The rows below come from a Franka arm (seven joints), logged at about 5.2 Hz.
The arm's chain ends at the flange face. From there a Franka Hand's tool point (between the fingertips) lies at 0.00 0.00 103.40 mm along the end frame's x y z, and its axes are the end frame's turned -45 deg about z.
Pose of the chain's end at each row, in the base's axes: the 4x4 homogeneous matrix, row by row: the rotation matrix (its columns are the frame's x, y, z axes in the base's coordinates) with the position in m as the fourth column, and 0 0 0 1 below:
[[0.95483 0.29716 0.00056 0.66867], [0.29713 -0.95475 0.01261 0.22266], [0.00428 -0.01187 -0.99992 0.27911], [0 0 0 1]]
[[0.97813 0.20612 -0.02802 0.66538], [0.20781 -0.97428 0.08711 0.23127], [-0.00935 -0.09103 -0.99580 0.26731], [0 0 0 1]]
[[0.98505 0.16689 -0.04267 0.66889], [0.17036 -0.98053 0.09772 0.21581], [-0.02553 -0.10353 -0.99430 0.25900], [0 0 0 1]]
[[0.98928 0.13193 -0.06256 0.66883], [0.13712 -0.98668 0.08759 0.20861], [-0.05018 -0.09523 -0.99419 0.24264], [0 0 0 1]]
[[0.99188 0.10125 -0.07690 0.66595], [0.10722 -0.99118 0.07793 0.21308], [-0.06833 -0.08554 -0.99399 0.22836], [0 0 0 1]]
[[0.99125 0.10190 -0.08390 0.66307], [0.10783 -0.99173 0.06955 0.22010], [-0.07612 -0.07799 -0.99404 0.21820], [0 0 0 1]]
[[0.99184 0.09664 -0.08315 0.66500], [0.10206 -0.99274 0.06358 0.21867], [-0.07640 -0.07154 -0.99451 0.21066], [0 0 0 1]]
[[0.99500 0.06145 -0.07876 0.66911], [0.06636 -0.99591 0.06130 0.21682], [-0.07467 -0.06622 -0.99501 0.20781], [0 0 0 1]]
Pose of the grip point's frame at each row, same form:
[[0.46504 0.88529 0.00056 0.66873], [0.88521 -0.46501 0.01261 0.22396], [0.01142 -0.00537 -0.99992 0.17572], [0 0 0 1]]
[[0.54589 0.83739 -0.02802 0.66248], [0.83586 -0.54198 0.08711 0.24028], [0.05776 -0.07098 -0.99580 0.16434], [0 0 0 1]]
[[0.57853 0.81454 -0.04267 0.66448], [0.81380 -0.57288 0.09772 0.22591], [0.05515 -0.09126 -0.99430 0.15619], [0 0 0 1]]
[[0.60624 0.79282 -0.06256 0.66236], [0.79465 -0.60073 0.08759 0.21767], [0.03186 -0.10282 -0.99419 0.13984], [0 0 0 1]]
[[0.62977 0.77296 -0.07690 0.65800], [0.77669 -0.62505 0.07793 0.22114], [0.01217 -0.10880 -0.99399 0.12558], [0 0 0 1]]
[[0.62887 0.77297 -0.08390 0.65439], [0.77751 -0.62501 0.06955 0.22729], [0.00132 -0.10897 -0.99404 0.11542], [0 0 0 1]]
[[0.63300 0.76967 -0.08315 0.65640], [0.77414 -0.62981 0.06358 0.22524], [-0.00344 -0.10461 -0.99451 0.10783], [0 0 0 1]]
[[0.66012 0.74702 -0.07876 0.66097], [0.75114 -0.65729 0.06130 0.22316], [-0.00598 -0.09962 -0.99501 0.10493], [0 0 0 1]]

